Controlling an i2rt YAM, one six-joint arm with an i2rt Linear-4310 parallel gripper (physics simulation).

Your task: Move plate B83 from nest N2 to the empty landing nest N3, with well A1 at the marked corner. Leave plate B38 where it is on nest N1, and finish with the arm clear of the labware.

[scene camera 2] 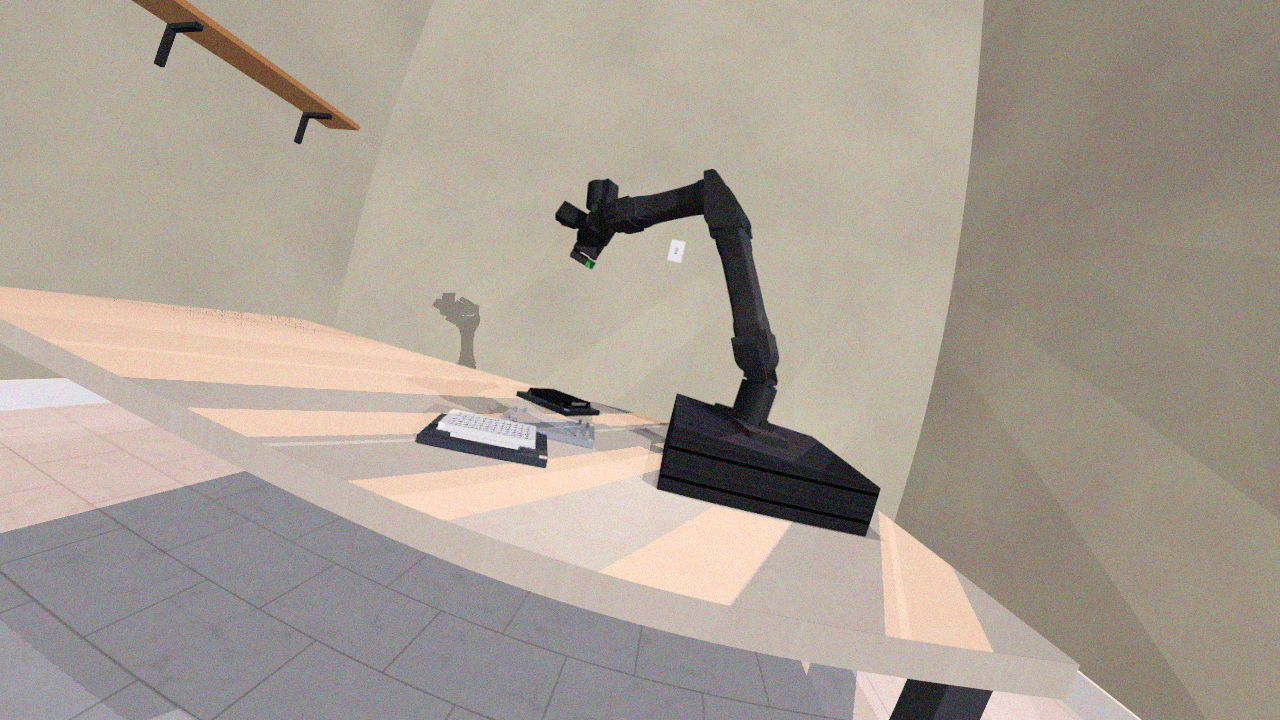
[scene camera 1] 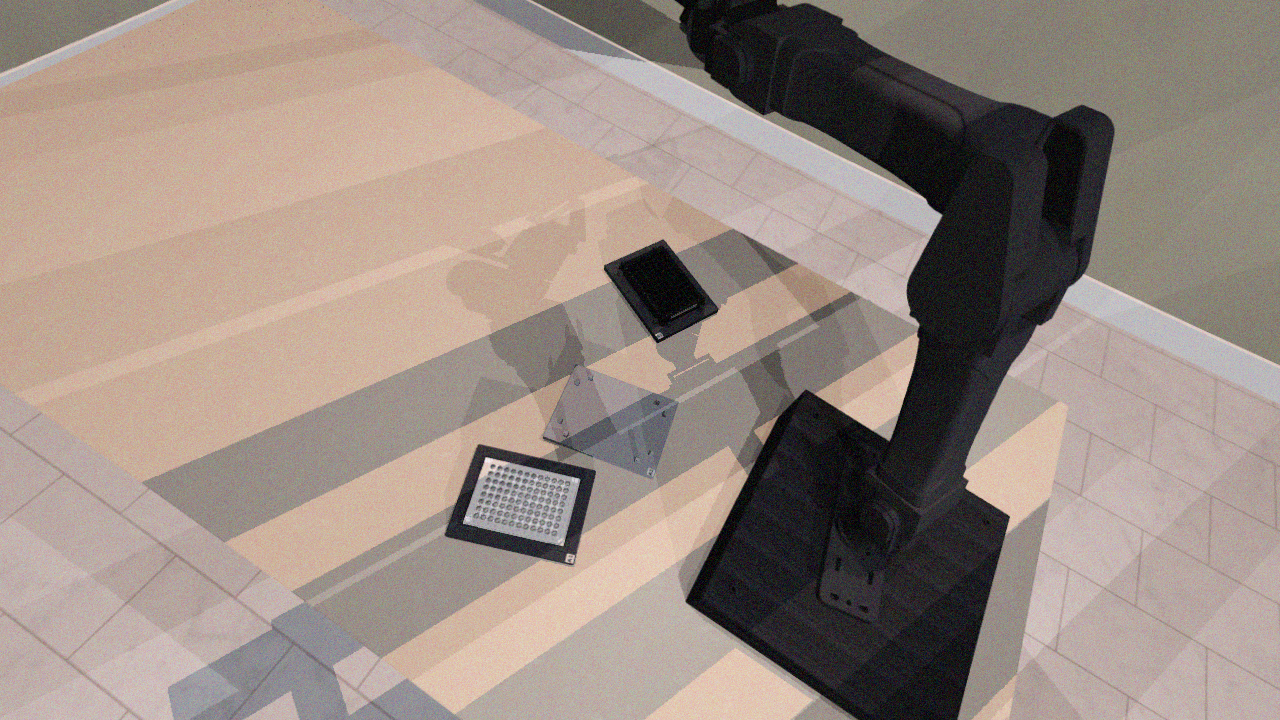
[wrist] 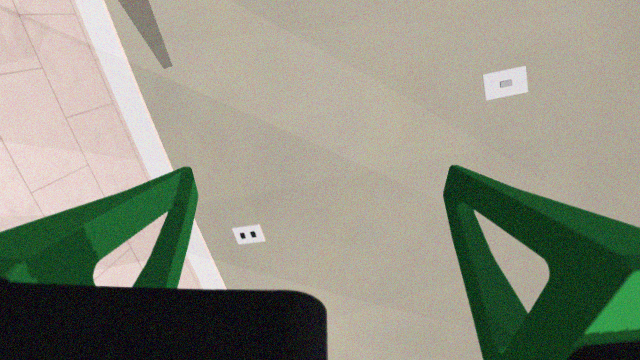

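A white well plate (scene camera 1: pixel 521 501) (scene camera 2: pixel 487 429) lies flat on a black nest (scene camera 1: pixel 458 526) (scene camera 2: pixel 481 454). A black plate (scene camera 1: pixel 664 281) (scene camera 2: pixel 560 398) sits on another black nest (scene camera 1: pixel 702 309). The tags are too small to read, so I cannot tell which plate is B83 and which is B38. The empty nest N3 (scene camera 1: pixel 608 422) (scene camera 2: pixel 572 433), a grey see-through slab with small pegs, lies between them. My gripper (scene camera 2: pixel 582 260) (wrist: pixel 320 180) is open and empty, high above the table and apart from the labware. Its green fingers stand wide in the wrist view.
The arm's black base block (scene camera 1: pixel 760 555) (scene camera 2: pixel 760 483) stands on the table to the right of the nests. A wall shelf (scene camera 2: pixel 259 67) hangs at the upper left. The wrist view shows the wall with a socket plate (wrist: pixel 248 234) and a switch plate (wrist: pixel 506 91).
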